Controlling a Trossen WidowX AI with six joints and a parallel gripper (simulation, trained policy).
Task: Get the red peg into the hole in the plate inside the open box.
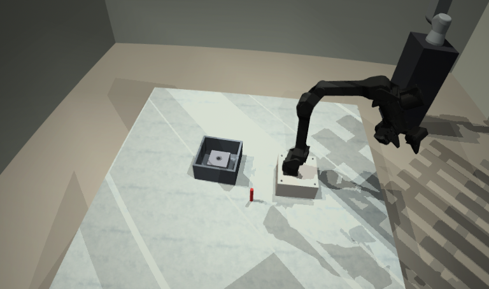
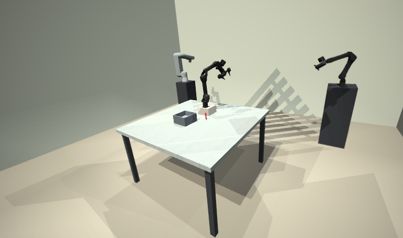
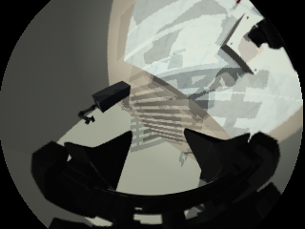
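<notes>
Now: the red peg 52 cm ahead of my gripper tip, 1 cm to the right of it and 36 cm below it. Also, from my gripper tip: grey box: 68 cm ahead, 18 cm to the right, 37 cm below; light plate: 68 cm ahead, 18 cm to the right, 35 cm below.
</notes>
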